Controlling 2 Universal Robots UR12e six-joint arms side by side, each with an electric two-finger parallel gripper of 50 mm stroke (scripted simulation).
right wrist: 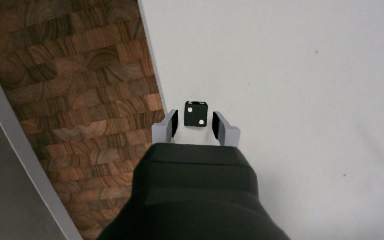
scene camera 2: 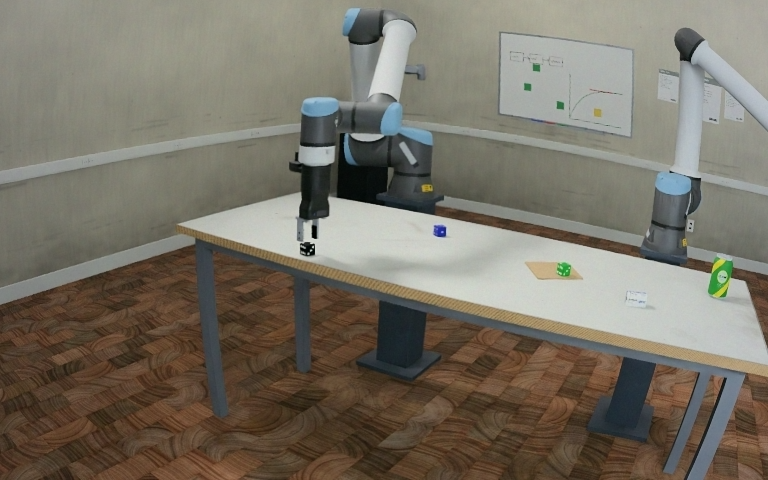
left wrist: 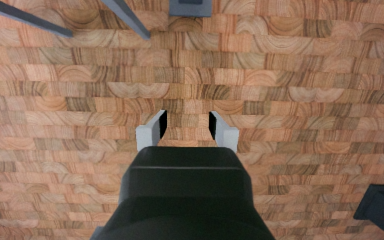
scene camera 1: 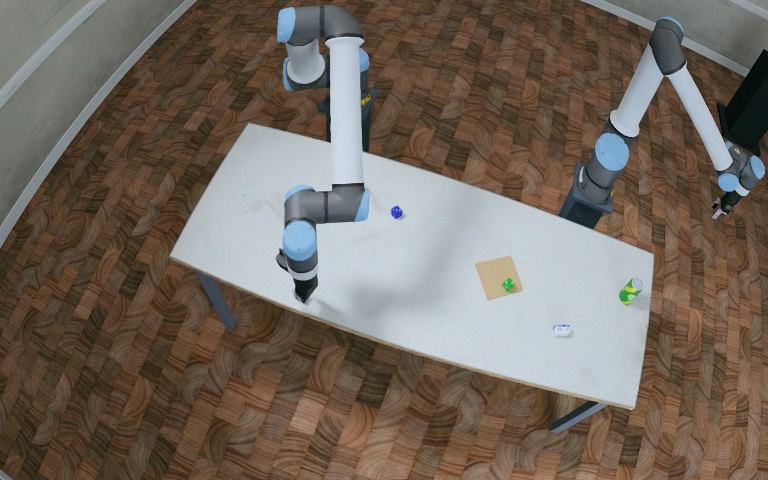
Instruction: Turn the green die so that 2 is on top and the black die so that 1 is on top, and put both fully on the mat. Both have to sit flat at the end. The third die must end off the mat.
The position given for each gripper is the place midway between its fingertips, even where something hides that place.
Observation:
In view: the left gripper [left wrist: 188, 119], the right gripper [scene camera 2: 307, 239] and a tan mat [scene camera 1: 492, 273].
The right gripper shows as well in the right wrist view [right wrist: 195, 119]. The right wrist view does not show the tan mat: it is out of frame. The left wrist view misses the tan mat: it is out of frame.

